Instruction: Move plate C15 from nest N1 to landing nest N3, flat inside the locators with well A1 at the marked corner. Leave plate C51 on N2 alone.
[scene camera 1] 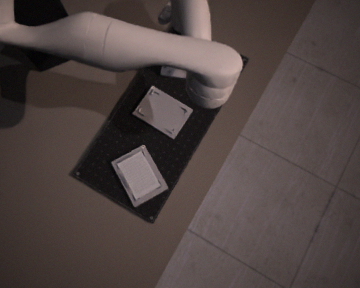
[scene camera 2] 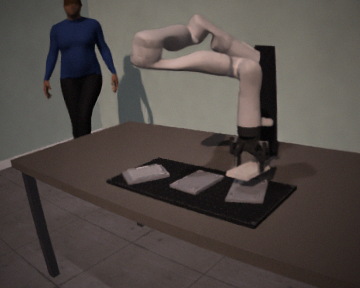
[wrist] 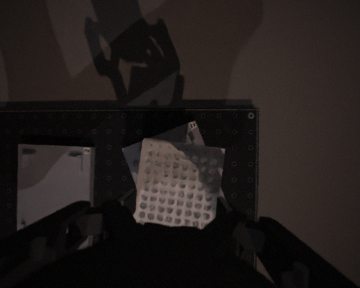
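Note:
Plate C15 (scene camera 2: 246,172) (wrist: 176,175), pale with rows of round wells, is between the gripper's fingers. My gripper (scene camera 2: 250,165) (wrist: 175,201) is shut on it and holds it above nest N1 (scene camera 1: 172,72) (scene camera 2: 246,193) (wrist: 167,136). In the wrist view the plate is turned relative to that nest and looks slightly skewed between the fingers. The middle nest, N3 (scene camera 1: 162,112) (scene camera 2: 197,182) (wrist: 54,182), is bare, with corner locators and an A1 label at one corner. Plate C51 (scene camera 1: 138,175) (scene camera 2: 146,171) sits on nest N2 (scene camera 1: 151,194). The arm hides the gripper in scene camera 1.
The nests stand on a black perforated board (scene camera 1: 107,150) (scene camera 2: 265,210) (wrist: 240,130) on the brown table (scene camera 1: 55,225) (scene camera 2: 150,210). The arm (scene camera 1: 150,45) (scene camera 2: 249,100) reaches over the board. A person (scene camera 2: 77,50) in a blue top stands behind the table.

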